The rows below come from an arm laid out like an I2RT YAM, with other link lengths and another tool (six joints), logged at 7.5 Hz.
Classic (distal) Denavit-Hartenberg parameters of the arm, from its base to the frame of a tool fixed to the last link. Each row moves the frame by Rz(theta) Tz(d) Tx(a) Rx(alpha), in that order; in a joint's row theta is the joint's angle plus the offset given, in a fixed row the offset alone. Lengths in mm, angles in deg.
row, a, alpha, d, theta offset
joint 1, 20.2, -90, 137.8, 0
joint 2, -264, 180, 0, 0
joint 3, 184.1, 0, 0, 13.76
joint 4, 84.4, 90, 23, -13.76
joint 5, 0, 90, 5.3, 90
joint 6, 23.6, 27.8, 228.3, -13.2
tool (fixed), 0, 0, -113.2, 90
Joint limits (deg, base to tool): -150..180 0..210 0..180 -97..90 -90..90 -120..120
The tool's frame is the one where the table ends.
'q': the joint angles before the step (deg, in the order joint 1, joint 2, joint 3, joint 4, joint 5, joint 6). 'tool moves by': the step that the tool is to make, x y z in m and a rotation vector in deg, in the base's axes. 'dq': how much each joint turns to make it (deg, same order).
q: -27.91 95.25 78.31 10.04 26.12 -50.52
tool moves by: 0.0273 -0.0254 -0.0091 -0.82 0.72 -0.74
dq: -1.36 8.45 6.96 1.80 -0.49 -1.26
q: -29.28 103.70 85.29 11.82 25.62 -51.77
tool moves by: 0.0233 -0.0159 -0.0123 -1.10 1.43 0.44
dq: -0.44 6.38 4.53 1.98 -0.68 -1.94
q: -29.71 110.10 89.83 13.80 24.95 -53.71
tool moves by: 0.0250 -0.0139 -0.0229 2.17 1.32 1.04
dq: -0.23 6.66 6.36 -2.39 -1.42 1.14
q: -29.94 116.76 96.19 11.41 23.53 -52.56
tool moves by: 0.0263 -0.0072 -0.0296 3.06 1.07 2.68
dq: 0.23 5.99 4.86 -1.98 -2.80 1.76
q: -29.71 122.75 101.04 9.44 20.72 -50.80
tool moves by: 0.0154 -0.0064 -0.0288 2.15 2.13 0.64
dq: 0.08 5.01 3.53 -1.68 -0.74 0.70
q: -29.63 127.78 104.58 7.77 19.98 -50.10
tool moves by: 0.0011 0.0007 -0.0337 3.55 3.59 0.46
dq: -0.05 2.12 -1.06 -2.08 -0.89 1.15
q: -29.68 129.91 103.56 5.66 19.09 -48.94
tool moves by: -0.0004 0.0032 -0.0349 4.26 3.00 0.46
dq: 0.01 2.07 -1.23 -2.03 -1.29 1.96
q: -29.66 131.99 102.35 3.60 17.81 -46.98
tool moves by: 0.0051 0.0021 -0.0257 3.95 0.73 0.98
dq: -0.02 2.46 0.91 -1.71 -2.31 2.35
